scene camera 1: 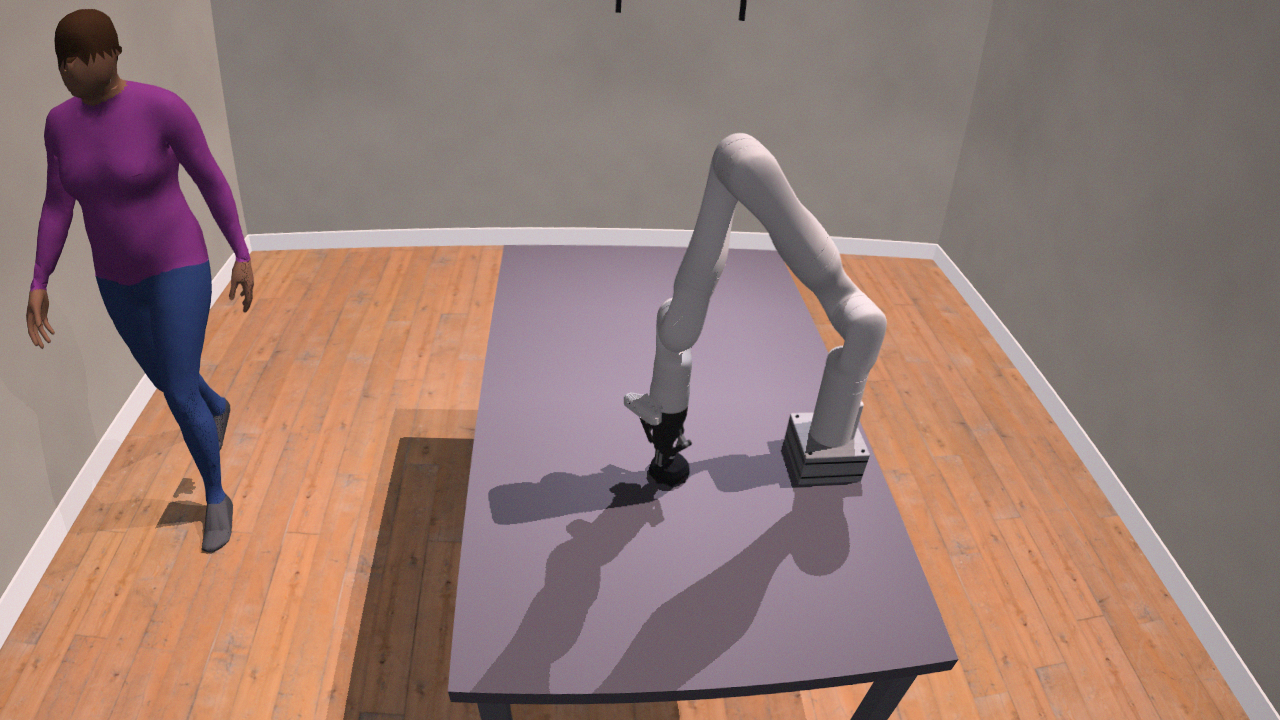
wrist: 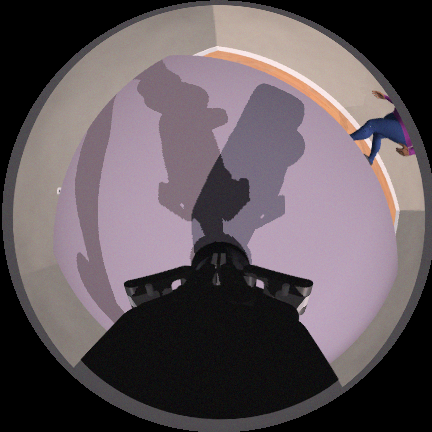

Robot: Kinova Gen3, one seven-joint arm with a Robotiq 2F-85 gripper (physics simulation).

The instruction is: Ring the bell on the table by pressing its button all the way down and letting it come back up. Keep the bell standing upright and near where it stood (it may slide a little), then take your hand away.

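Where they show: gripper, fingertip midpoint: (scene camera 1: 661,463) (wrist: 219,260); arm's base at its link origin: (scene camera 1: 830,432).
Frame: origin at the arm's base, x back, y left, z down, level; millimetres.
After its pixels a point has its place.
Note:
The black round bell (scene camera 1: 675,474) {x -346, y 2, z 48 mm} (wrist: 202,256) {x -362, y -3, z 47 mm} stands upright on the purple-grey table (scene camera 1: 572,358) {x -465, y -470, z 77 mm} (wrist: 330,235) {x -469, y -192, z 77 mm}, in front of the robot base. My gripper (scene camera 1: 664,458) {x -370, y -22, z 35 mm} (wrist: 219,260) {x -370, y -22, z 35 mm} is shut, points down and holds nothing. Its fingertips are directly over the middle of the bell, at or very close to its top. The bell's button is hidden behind the dark fingers, so I cannot tell how far down it is. In the wrist view the front part of the bell's dome shows past the fingertips.
The robot base (scene camera 1: 826,465) {x -37, y 70, z 24 mm} stands at the right side of the table. A person (scene camera 1: 134,197) (wrist: 387,129) in a purple top and blue trousers is on the floor to the left, away from the table. Shadows of the arm lie across the table.

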